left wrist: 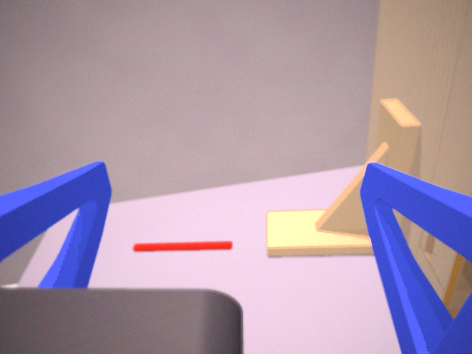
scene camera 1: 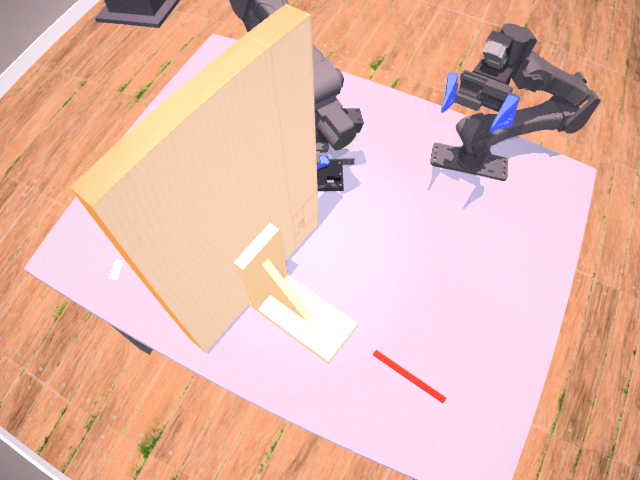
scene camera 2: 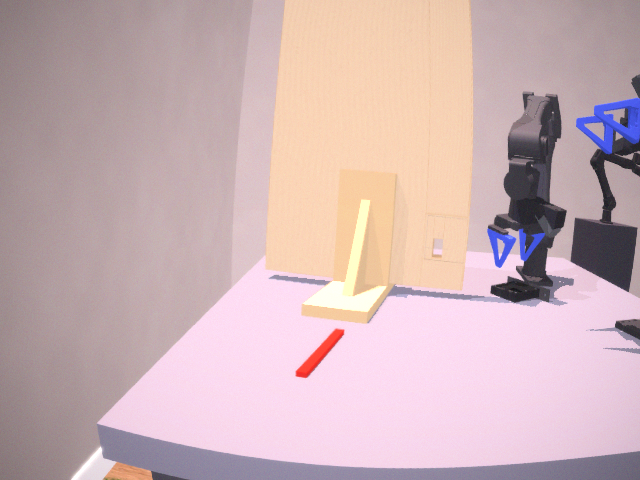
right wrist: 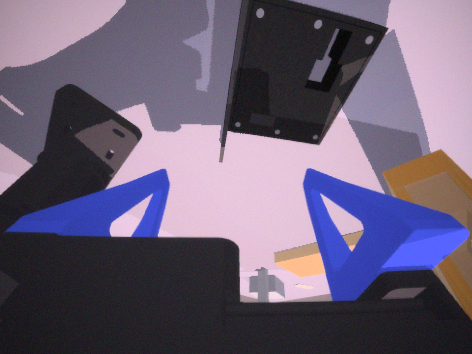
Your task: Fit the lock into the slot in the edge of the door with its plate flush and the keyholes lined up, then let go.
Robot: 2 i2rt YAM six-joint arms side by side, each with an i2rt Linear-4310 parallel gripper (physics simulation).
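Pixels of known places: left gripper, fingertip midpoint: [left wrist: 235,177] [scene camera 1: 466,119] [scene camera 2: 584,116]; right gripper, fingertip midpoint: [scene camera 2: 511,263] [right wrist: 236,176]; left arm's base, link origin: [scene camera 1: 469,162]; right arm's base, link origin: [scene camera 2: 533,277] [right wrist: 82,164].
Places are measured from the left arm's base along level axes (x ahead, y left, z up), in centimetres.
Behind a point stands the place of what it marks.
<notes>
The black lock [scene camera 1: 336,181] @(x 14.9, y -31.2, z 1.8 cm) [scene camera 2: 511,291] @(x 16.0, y -31.3, z 1.7 cm) [right wrist: 285,100] @(x 13.5, y -35.0, z 1.9 cm) lies flat on the table, its keyhole facing up and its thin plate upright at one end. The pale wooden door [scene camera 1: 206,180] @(x 48.3, y -42.0, z 46.4 cm) [scene camera 2: 361,103] @(x 46.2, y -41.1, z 34.5 cm) [left wrist: 425,60] @(x 41.4, y -38.9, z 29.4 cm) stands upright; its face has a small keyhole opening [scene camera 1: 301,223] @(x 30.9, y -35.3, z 7.4 cm) [scene camera 2: 437,247] low near the right edge. The edge slot does not show in the scene views. My right gripper [scene camera 2: 511,262] @(x 12.2, y -39.6, z 5.7 cm) [right wrist: 236,176] @(x 12.2, y -39.6, z 5.7 cm) is open and empty, above and beside the lock; the door partly hides it in scene camera 1. My left gripper [scene camera 1: 468,120] @(x 18.0, y -7.0, z 34.4 cm) [scene camera 2: 587,115] @(x 18.0, y -7.0, z 34.4 cm) [left wrist: 235,177] @(x 18.0, y -7.0, z 34.4 cm) is open and empty, high above the table.
A wooden stand with a slanted brace [scene camera 1: 289,294] @(x 47.5, y -33.3, z 8.8 cm) [scene camera 2: 357,248] @(x 47.2, y -33.2, z 8.9 cm) [left wrist: 350,200] @(x 46.3, y -33.3, z 7.7 cm) stands against the door's face. A red bar [scene camera 1: 409,376] @(x 56.4, y -6.6, z 0.6 cm) [scene camera 2: 320,353] @(x 56.9, y -4.8, z 0.6 cm) [left wrist: 183,246] @(x 56.0, y -6.7, z 0.6 cm) lies on the table [scene camera 1: 465,310] @(x 39.6, y 3.0, z 0.0 cm) [scene camera 2: 465,392] @(x 42.7, y 8.1, z 0.0 cm) in front of the stand.
</notes>
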